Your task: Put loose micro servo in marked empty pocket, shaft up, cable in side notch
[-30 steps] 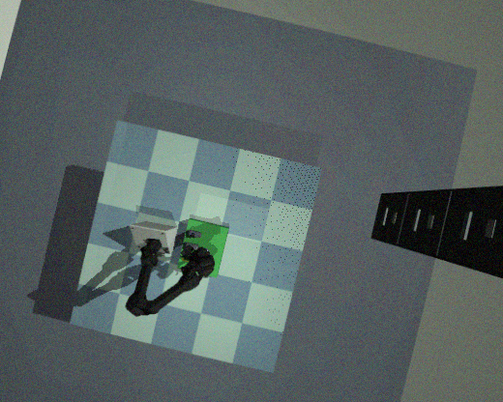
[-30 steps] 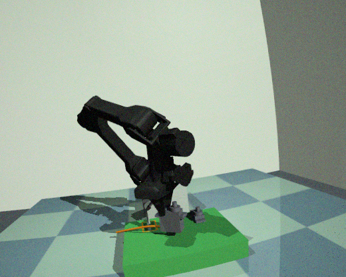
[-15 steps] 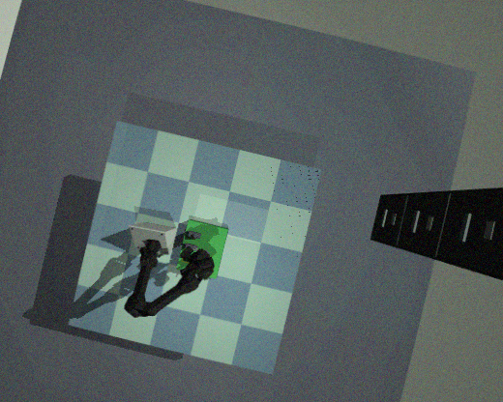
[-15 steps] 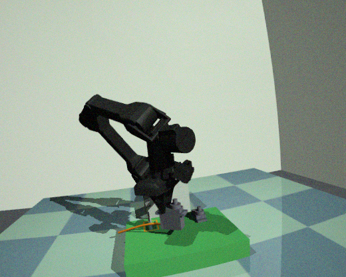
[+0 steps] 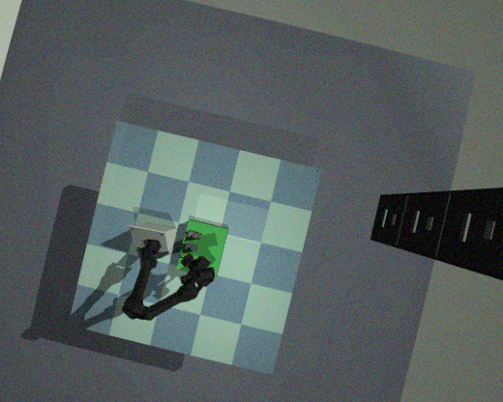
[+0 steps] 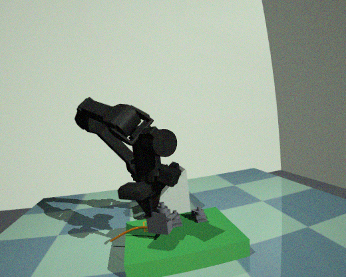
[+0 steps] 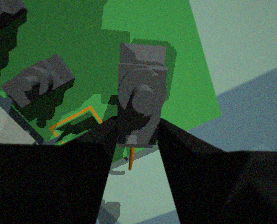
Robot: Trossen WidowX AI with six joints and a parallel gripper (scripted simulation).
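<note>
My gripper tip is now 20 mm short of the green deck, 60 mm to the right of it and 100 mm above it.
</note>
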